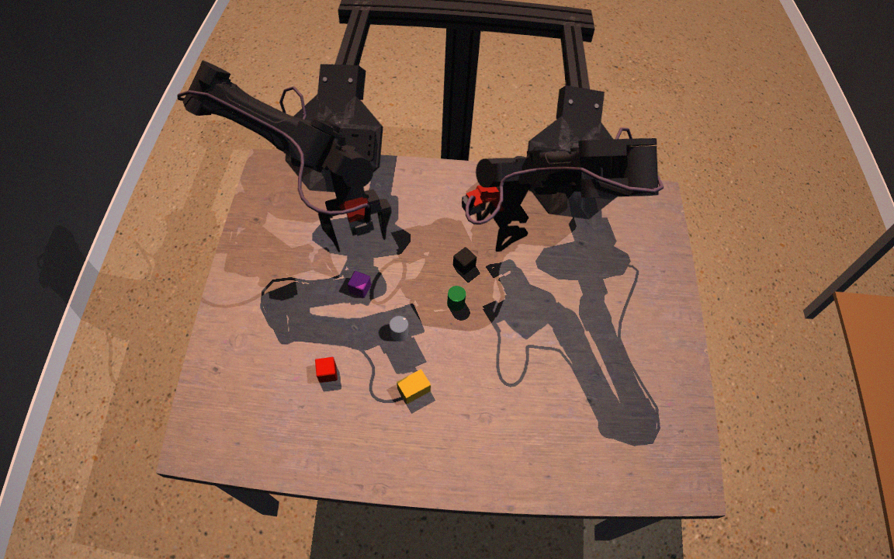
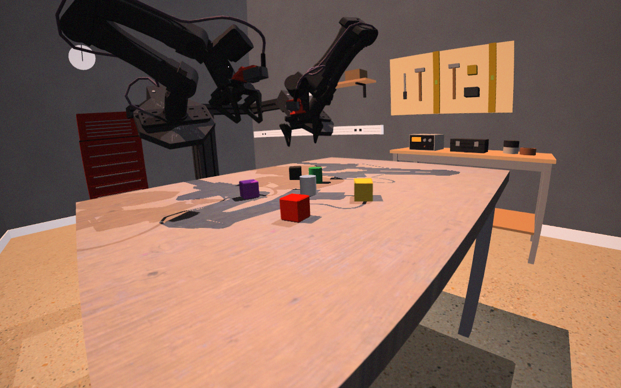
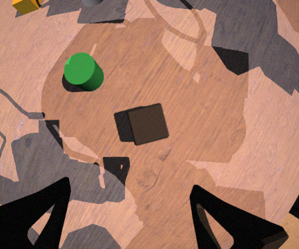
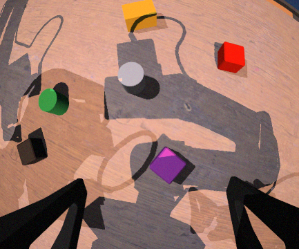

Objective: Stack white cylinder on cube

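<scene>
The green cylinder is 120 mm ahead of my left hand, 60 mm to the right of it and 90 mm below it. The rest, counted from my left hand: black cube 20 mm ahead, 50 mm to the right, 100 mm below; white cylinder 210 mm ahead, 180 mm to the right, 90 mm below; purple cube 110 mm ahead, 280 mm to the right, 100 mm below.
</scene>
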